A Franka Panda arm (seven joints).
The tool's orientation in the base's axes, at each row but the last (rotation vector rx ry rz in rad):
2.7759, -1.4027, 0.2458
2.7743, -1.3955, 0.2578
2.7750, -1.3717, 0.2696
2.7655, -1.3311, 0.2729
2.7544, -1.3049, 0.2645
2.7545, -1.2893, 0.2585
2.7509, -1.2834, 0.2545
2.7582, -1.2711, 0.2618
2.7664, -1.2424, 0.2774
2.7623, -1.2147, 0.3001
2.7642, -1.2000, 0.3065
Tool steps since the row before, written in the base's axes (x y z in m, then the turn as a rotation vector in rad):
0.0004, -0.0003, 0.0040, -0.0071, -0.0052, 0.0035
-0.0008, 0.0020, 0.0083, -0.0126, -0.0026, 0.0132
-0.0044, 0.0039, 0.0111, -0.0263, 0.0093, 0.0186
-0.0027, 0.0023, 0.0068, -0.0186, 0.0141, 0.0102
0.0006, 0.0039, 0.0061, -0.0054, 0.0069, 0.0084
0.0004, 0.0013, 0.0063, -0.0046, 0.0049, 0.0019
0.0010, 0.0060, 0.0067, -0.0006, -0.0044, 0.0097
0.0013, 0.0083, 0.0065, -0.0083, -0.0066, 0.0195
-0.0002, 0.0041, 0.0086, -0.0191, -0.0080, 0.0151
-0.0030, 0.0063, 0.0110, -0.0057, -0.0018, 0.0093
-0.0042, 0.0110, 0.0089, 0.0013, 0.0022, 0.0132
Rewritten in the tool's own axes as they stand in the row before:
0.0011, -0.0003, -0.0039, 0.0005, 0.0086, -0.0039
-0.0007, -0.0010, -0.0085, -0.0032, 0.0109, -0.0145
-0.0038, 0.0006, -0.0120, -0.0198, 0.0143, -0.0230
-0.0022, 0.0005, -0.0073, -0.0203, 0.0055, -0.0143
-0.0014, -0.0029, -0.0065, -0.0070, -0.0002, -0.0099
0.0005, -0.0011, -0.0063, -0.0062, 0.0004, -0.0031
-0.0026, -0.0045, -0.0074, 0.0048, 0.0034, -0.0089
-0.0041, -0.0063, -0.0075, 0.0034, 0.0108, -0.0191
-0.0014, -0.0025, -0.0091, -0.0035, 0.0198, -0.0159
-0.0040, -0.0018, -0.0123, -0.0004, 0.0056, -0.0095
-0.0086, -0.0042, -0.0113, 0.0023, -0.0022, -0.0131

